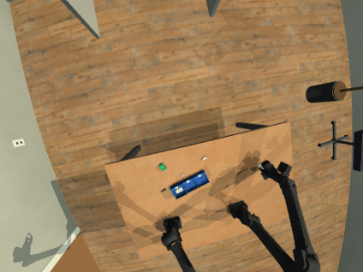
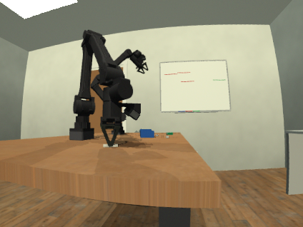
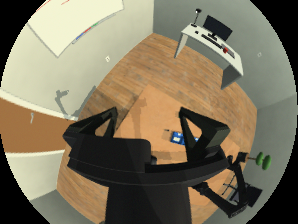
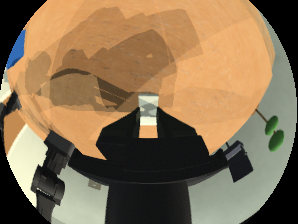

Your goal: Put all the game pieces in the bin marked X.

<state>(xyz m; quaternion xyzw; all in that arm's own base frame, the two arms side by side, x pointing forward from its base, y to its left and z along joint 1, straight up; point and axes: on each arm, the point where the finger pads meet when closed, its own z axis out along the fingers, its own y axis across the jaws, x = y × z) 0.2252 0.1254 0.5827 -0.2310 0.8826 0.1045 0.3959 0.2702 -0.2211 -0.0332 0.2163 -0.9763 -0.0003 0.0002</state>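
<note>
Now: right hand 2 cm past the cream piece and 61 cm to the right of it. The rest, counted from my right hand: thin dark object (71 cm to the left); then blue bin (1 cm ahead, 53 cm to the left, 1 cm above); then green piece (16 cm ahead, 68 cm to the left).
</note>
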